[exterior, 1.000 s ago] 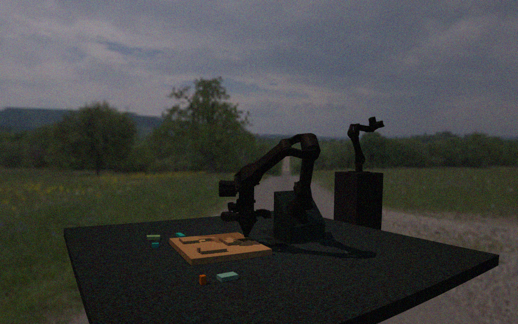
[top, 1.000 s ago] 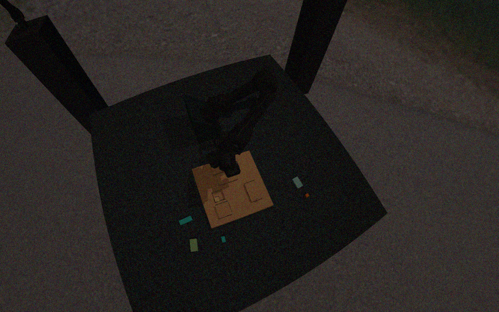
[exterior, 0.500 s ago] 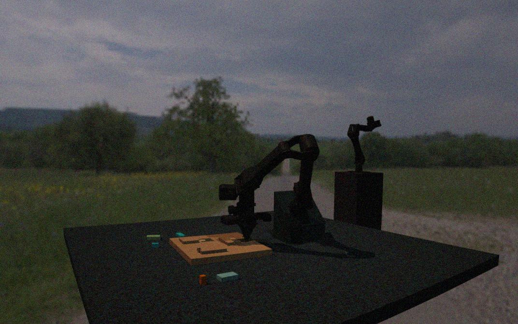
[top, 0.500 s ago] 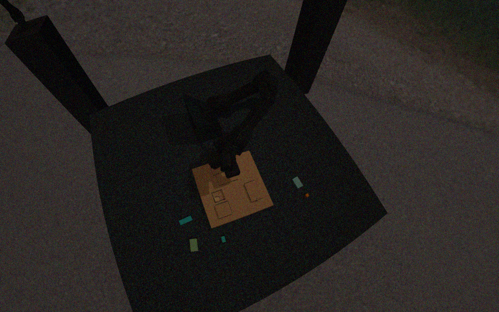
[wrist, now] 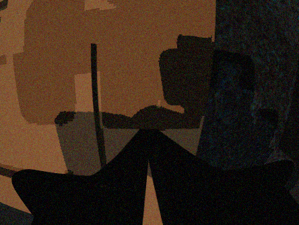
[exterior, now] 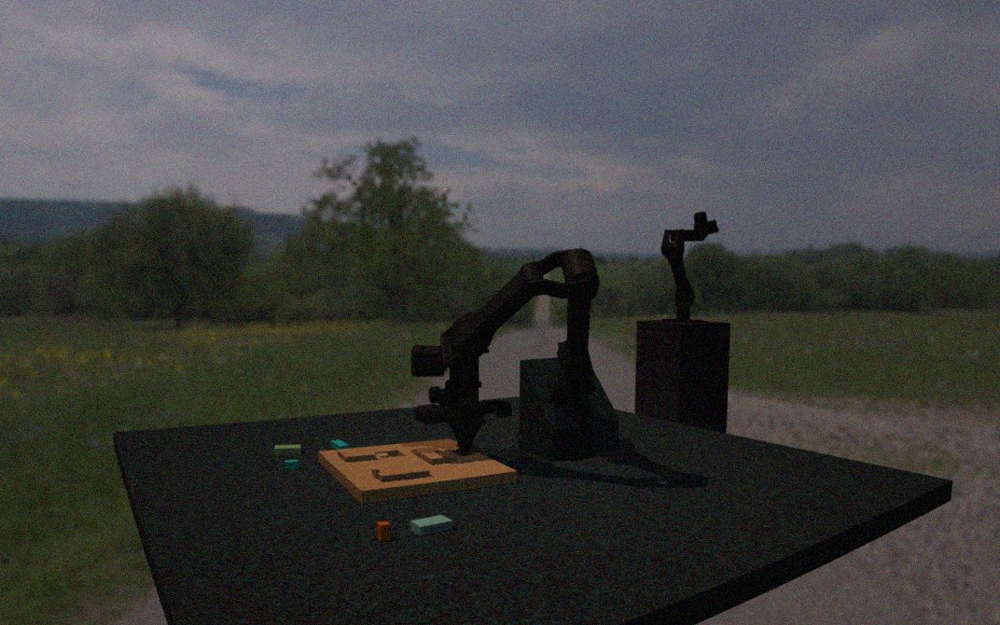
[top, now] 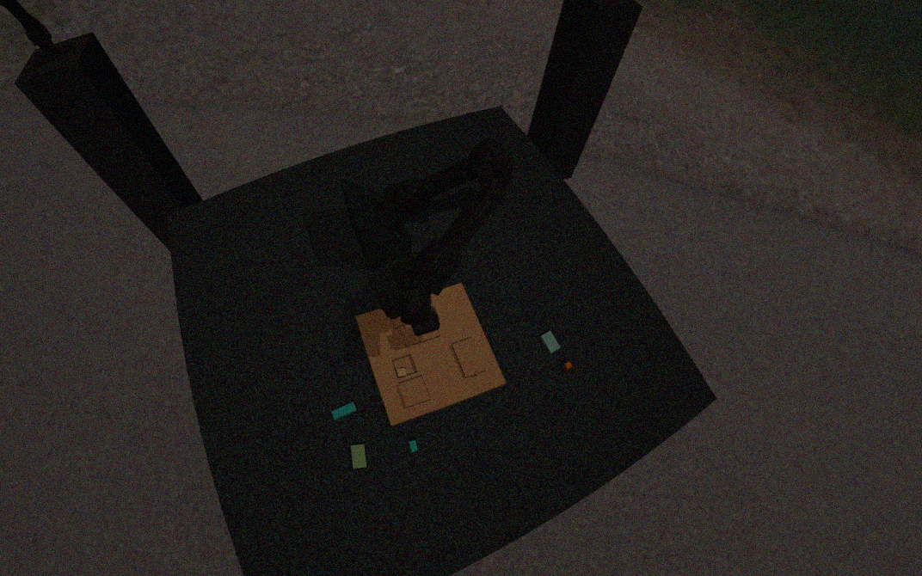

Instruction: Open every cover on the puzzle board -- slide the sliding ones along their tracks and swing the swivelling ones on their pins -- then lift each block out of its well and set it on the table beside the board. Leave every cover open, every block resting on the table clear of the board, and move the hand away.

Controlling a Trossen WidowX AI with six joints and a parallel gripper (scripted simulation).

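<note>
Now: the tan puzzle board 90 mm ahead of my gripper tip and 10 mm below it. From my gripper tip the other things lie so: pale teal block (310 mm to the left, 190 mm ahead, 20 mm below); green block (300 mm ahead, 240 mm to the right, 20 mm below); small teal block (320 mm ahead, 110 mm to the right, 20 mm below).
</note>
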